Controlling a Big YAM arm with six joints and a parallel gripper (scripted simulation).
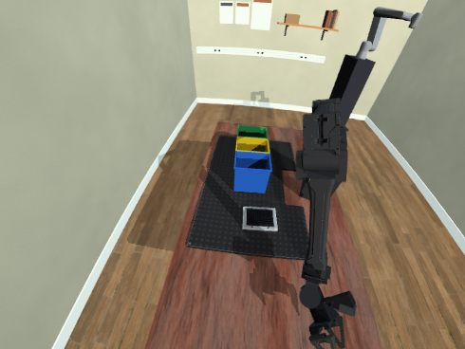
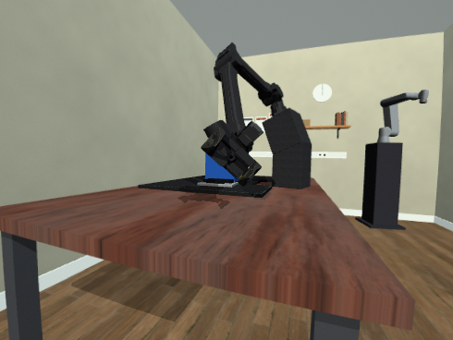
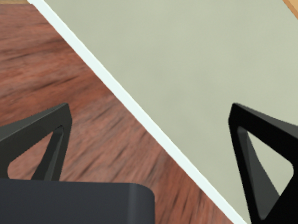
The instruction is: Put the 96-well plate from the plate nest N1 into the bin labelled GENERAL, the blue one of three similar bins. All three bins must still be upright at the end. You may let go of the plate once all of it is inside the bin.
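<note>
Now: the 96-well plate 13 cm ahead of my hand, 52 cm to the right of it and 10 cm below it. From my hand the other things lie so: blue bin: 14 cm ahead, 74 cm to the right, 3 cm below; then yellow bin: 12 cm ahead, 87 cm to the right, 3 cm below; then grey plate nest: 13 cm ahead, 52 cm to the right, 11 cm below.
</note>
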